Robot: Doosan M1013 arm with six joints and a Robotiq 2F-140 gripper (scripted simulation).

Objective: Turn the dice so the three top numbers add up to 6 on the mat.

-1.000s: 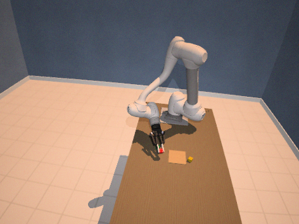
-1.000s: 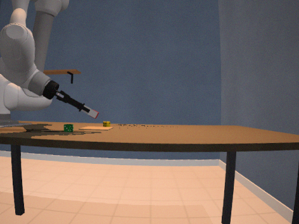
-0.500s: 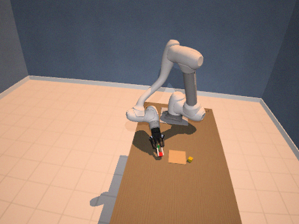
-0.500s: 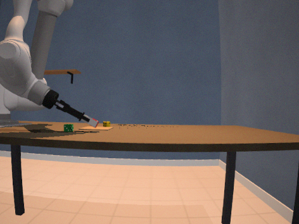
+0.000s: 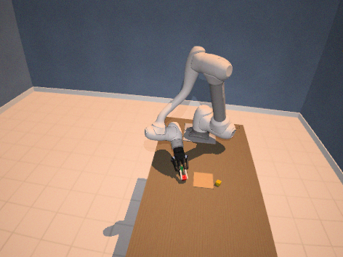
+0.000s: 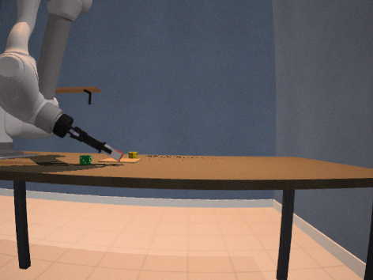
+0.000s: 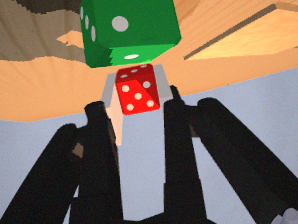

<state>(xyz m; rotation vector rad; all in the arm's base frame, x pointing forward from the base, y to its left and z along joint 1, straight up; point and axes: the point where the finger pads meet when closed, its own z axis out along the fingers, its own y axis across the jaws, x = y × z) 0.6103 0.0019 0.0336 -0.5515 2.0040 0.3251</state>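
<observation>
My hand is 20 mm short of the red die, 10 mm to the right of it and 10 mm above it. Round my hand: yellow die: 250 mm to the left, 30 mm below, 30 mm behind; then tan mat: 140 mm to the left, 40 mm below, 40 mm behind; then green die: 80 mm behind, 40 mm to the right, 30 mm below.
</observation>
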